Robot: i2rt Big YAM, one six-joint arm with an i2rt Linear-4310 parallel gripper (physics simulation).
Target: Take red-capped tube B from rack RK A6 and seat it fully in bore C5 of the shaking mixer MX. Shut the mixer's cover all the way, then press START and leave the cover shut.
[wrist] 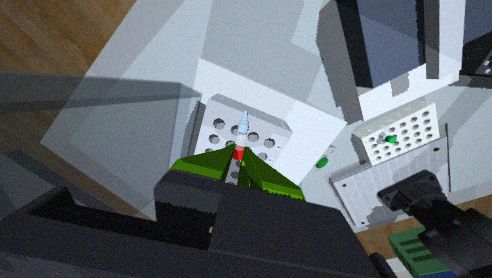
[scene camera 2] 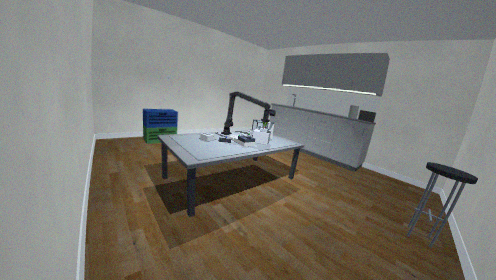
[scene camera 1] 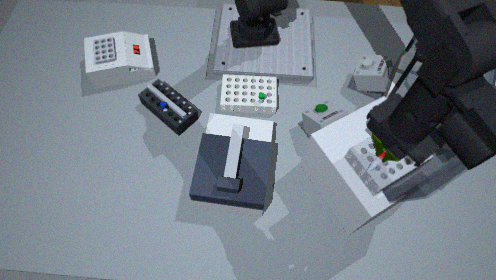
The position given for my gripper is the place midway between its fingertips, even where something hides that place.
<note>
My gripper (scene camera 1: 382, 156) grips a tube B, which still rests on a mixer (scene camera 1: 336, 158). Also in view: a clear cover (scene camera 1: 426, 180).
The clear cover shows as well in the wrist view (wrist: 109, 140). My gripper also shows in the wrist view (wrist: 238, 150).
</note>
